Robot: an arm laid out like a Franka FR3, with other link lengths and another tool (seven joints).
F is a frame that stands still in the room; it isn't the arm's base.
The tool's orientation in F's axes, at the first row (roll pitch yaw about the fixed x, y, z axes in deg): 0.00 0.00 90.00
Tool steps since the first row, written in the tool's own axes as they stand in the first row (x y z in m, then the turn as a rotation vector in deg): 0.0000 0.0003 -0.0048 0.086 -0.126 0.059; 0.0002 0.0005 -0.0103 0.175 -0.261 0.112; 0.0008 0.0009 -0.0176 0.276 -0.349 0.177; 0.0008 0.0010 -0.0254 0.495 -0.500 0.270; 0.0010 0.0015 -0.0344 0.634 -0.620 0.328; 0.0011 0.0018 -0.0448 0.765 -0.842 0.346; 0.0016 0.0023 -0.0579 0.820 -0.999 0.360; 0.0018 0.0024 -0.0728 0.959 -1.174 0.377
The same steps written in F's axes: -0.0003 0.0000 -0.0048 0.126 0.086 0.059; -0.0005 0.0002 -0.0103 0.261 0.175 0.112; -0.0009 0.0008 -0.0176 0.349 0.276 0.177; -0.0010 0.0008 -0.0254 0.500 0.495 0.270; -0.0015 0.0010 -0.0344 0.620 0.634 0.328; -0.0018 0.0011 -0.0448 0.842 0.765 0.346; -0.0023 0.0016 -0.0579 0.999 0.820 0.360; -0.0024 0.0018 -0.0728 1.174 0.959 0.377
